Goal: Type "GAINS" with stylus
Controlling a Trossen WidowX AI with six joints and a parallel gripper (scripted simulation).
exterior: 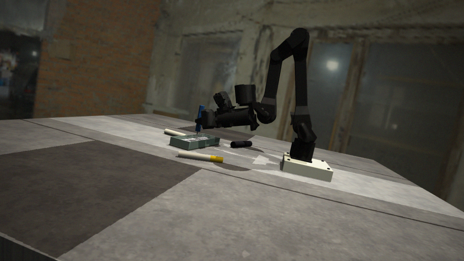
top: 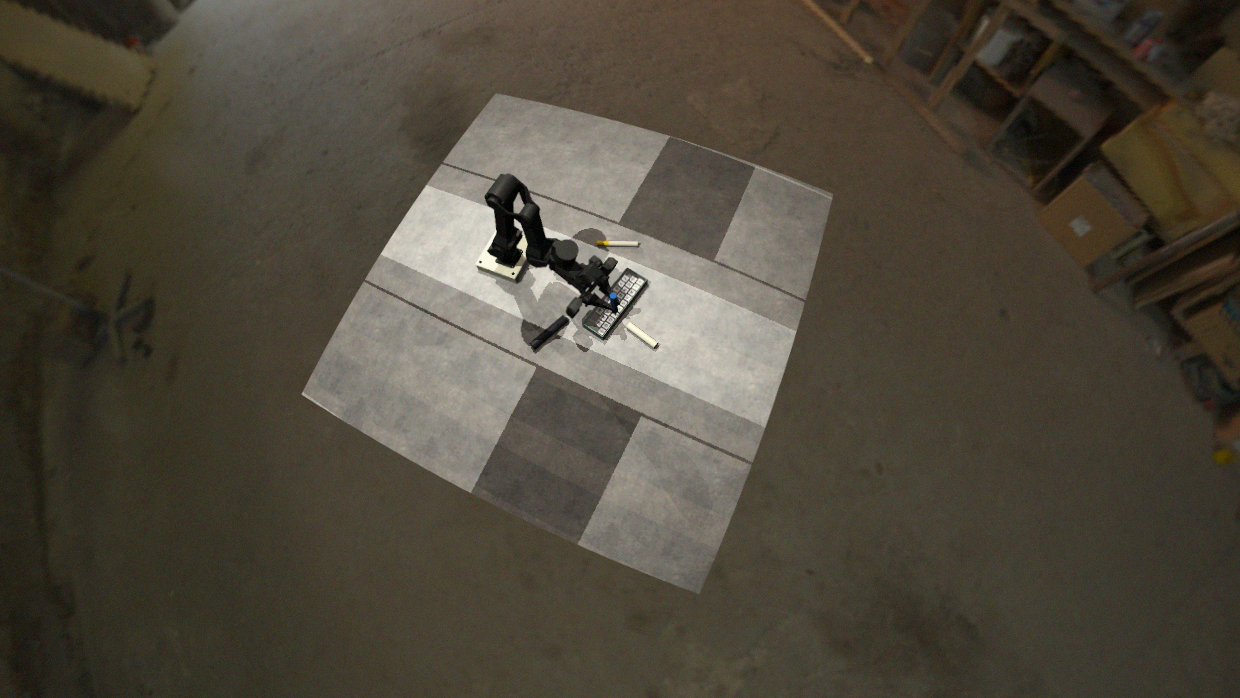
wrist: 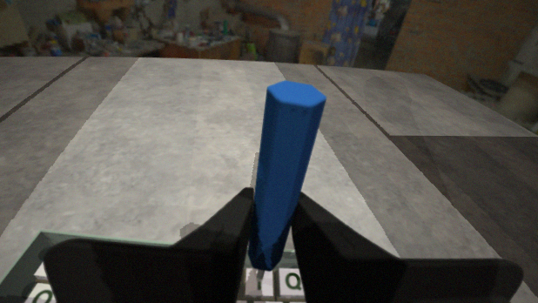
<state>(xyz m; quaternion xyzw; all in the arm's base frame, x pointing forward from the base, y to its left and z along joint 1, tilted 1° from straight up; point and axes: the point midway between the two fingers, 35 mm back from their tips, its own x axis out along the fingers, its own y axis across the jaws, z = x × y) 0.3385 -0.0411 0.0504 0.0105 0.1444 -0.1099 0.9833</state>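
Right now the stylus tip is 50 mm below my gripper tip and 10 mm behind it. Also, from my gripper tip: black cylinder (160 mm behind, 110 mm to the right, 60 mm below); cream cylinder (80 mm ahead, 70 mm below, 20 mm to the right); blue stylus (20 mm below, 10 mm behind).
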